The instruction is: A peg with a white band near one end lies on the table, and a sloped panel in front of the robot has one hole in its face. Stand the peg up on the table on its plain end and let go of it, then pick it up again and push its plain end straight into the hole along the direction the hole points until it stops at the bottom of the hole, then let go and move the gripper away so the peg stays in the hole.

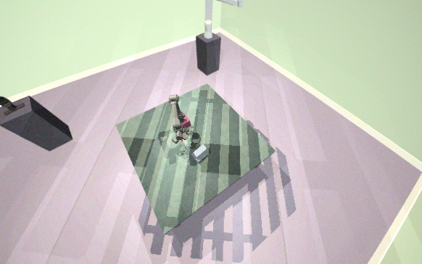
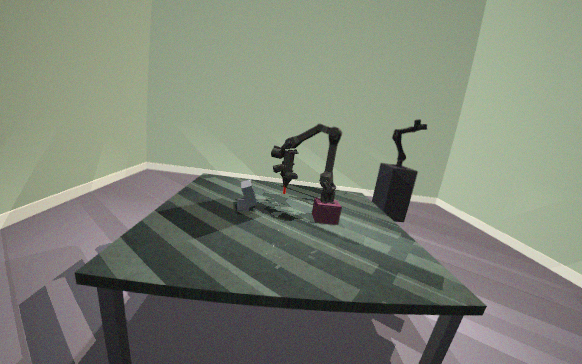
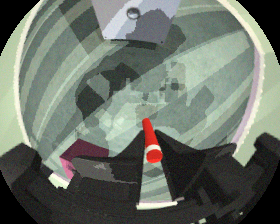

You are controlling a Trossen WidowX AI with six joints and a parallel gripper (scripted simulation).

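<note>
The grey sloped panel lies 200 mm ahead of my gripper tip, 60 mm to the left of it and 40 mm below it. The rest, counted from my gripper tip: red peg 20 mm above.
</note>
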